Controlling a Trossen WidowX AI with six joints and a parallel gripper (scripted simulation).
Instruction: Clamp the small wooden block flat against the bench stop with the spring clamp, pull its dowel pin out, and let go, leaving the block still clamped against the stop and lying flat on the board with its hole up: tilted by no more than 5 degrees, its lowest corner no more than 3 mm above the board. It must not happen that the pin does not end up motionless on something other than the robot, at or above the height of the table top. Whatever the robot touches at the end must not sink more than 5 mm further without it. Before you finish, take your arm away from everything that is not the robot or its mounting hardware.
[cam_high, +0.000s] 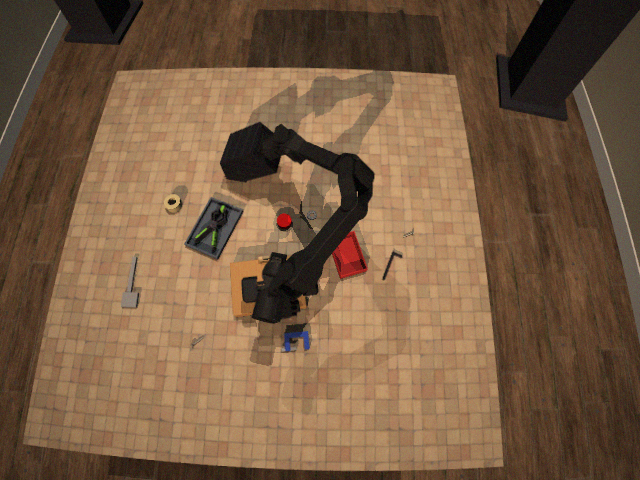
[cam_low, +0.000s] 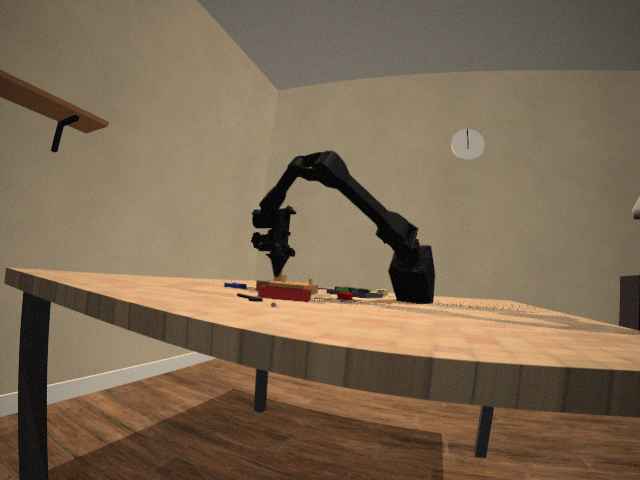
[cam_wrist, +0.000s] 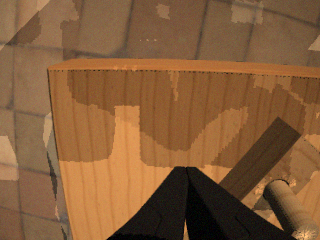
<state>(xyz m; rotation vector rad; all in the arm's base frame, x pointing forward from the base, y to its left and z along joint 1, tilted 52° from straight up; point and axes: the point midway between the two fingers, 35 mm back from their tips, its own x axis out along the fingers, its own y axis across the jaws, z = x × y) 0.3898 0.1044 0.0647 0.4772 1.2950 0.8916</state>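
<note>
Now: hand 3 cm to the left of the dowel pin, 3 cm above it and 1 cm short of it. The rest, counted from my hand: small wooden block 4 cm below, 3 cm to the right, 1 cm ahead; wooden board 7 cm below, 5 cm to the right, 2 cm behind; red bin 16 cm to the left, 15 cm behind, 7 cm below.
</note>
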